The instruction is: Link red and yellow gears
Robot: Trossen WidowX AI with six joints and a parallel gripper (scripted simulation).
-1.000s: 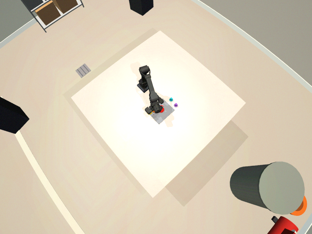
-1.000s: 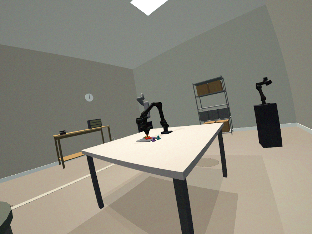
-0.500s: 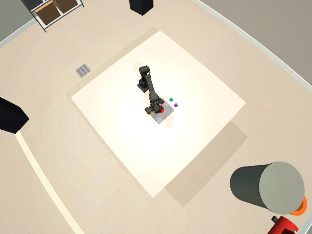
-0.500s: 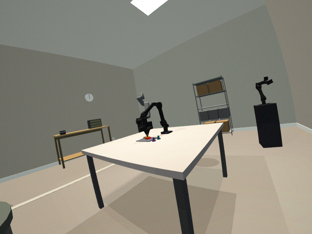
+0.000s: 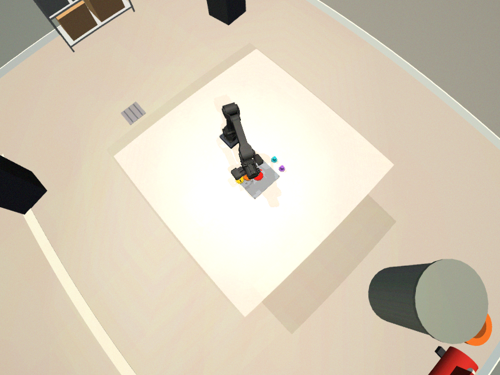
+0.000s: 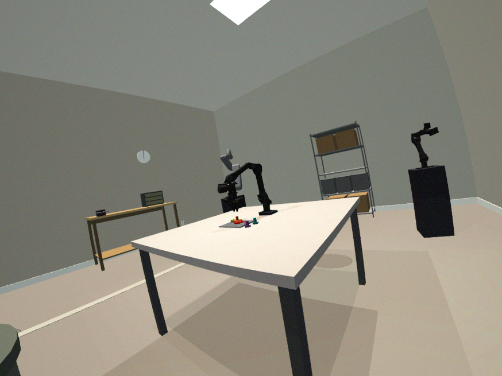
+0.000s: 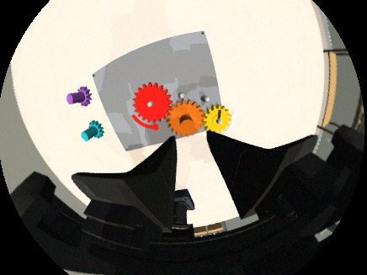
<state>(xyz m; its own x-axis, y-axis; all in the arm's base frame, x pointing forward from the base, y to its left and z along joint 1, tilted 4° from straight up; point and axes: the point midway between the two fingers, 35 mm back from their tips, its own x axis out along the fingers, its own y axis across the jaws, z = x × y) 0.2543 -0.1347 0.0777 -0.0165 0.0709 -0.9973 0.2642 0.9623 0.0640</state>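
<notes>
The orange gear is 6 cm below my gripper tip. Also, from my gripper tip: yellow gear: 7 cm below, 5 cm to the right, 3 cm behind; then grey board: 8 cm below, 5 cm ahead, 3 cm to the left; then red gear: 7 cm below, 4 cm to the left, 4 cm ahead.
</notes>
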